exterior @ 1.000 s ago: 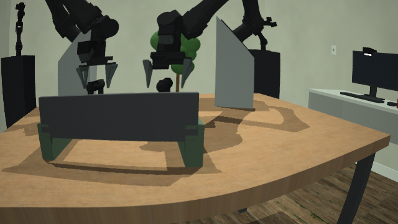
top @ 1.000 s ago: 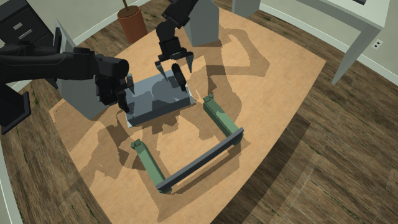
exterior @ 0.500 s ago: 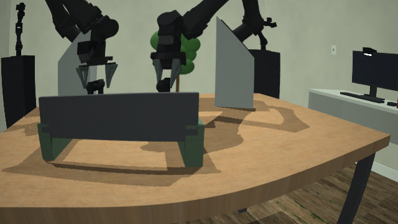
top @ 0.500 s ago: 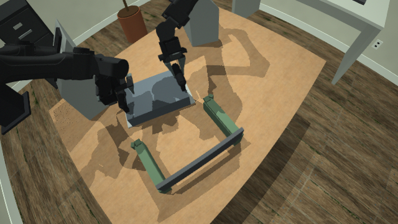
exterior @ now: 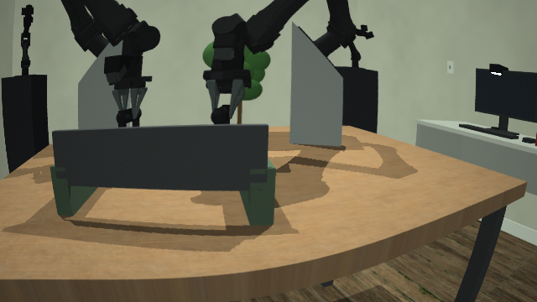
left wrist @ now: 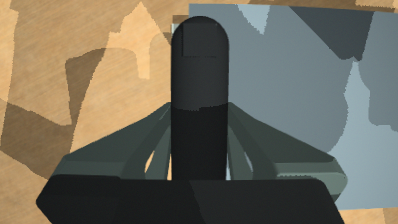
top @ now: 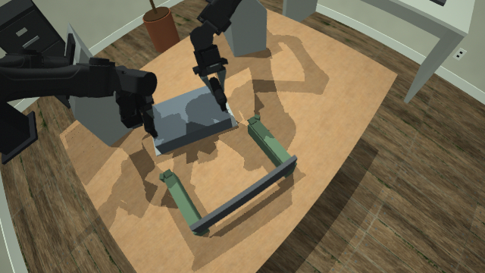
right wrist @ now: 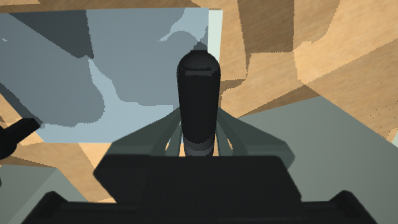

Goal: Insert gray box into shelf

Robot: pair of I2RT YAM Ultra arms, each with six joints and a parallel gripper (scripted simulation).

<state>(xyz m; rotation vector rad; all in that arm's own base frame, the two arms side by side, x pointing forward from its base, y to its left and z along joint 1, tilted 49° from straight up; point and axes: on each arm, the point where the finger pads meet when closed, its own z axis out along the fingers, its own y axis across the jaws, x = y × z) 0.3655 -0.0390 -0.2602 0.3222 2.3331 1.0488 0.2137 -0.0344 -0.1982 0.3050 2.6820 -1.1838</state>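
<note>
My right gripper is now 11 cm to the right of the gray box, 5 cm above it and 3 cm short of it. Round my right hand: dark back panel: 37 cm ahead, 9 cm to the left, 2 cm below.
Right now the gray box is 11 cm to the right of my left hand, 5 cm below it and 4 cm behind it. The rest, counted from my left hand: dark back panel: 31 cm ahead, 14 cm to the right, 2 cm below.
</note>
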